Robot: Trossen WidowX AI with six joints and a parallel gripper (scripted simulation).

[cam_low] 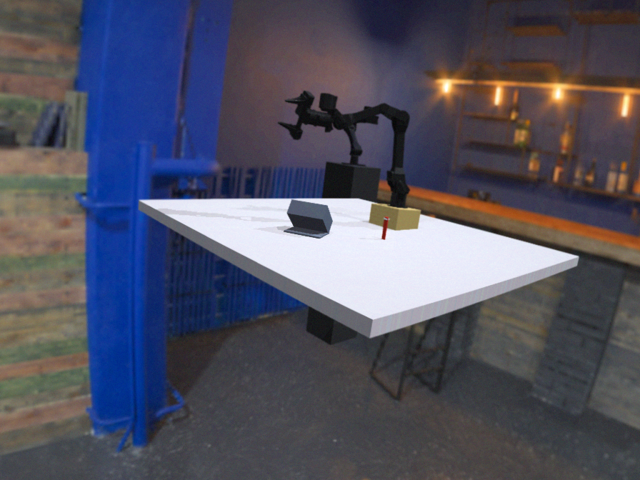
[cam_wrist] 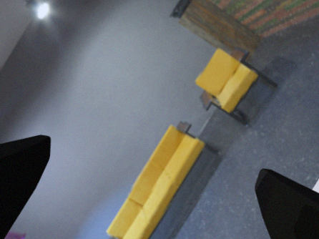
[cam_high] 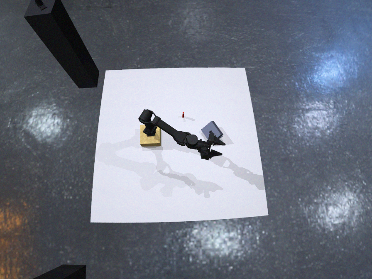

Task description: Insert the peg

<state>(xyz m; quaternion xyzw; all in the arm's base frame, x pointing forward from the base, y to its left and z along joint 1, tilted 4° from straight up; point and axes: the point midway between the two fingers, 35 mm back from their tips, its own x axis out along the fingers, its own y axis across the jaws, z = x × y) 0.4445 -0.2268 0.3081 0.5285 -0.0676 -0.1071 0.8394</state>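
My gripper tip is 21 cm past the red peg, 40 cm to the right of it and 35 cm above it. The rest, counted from my gripper tip: panel 1 cm ahead, 24 cm to the left, 36 cm below.
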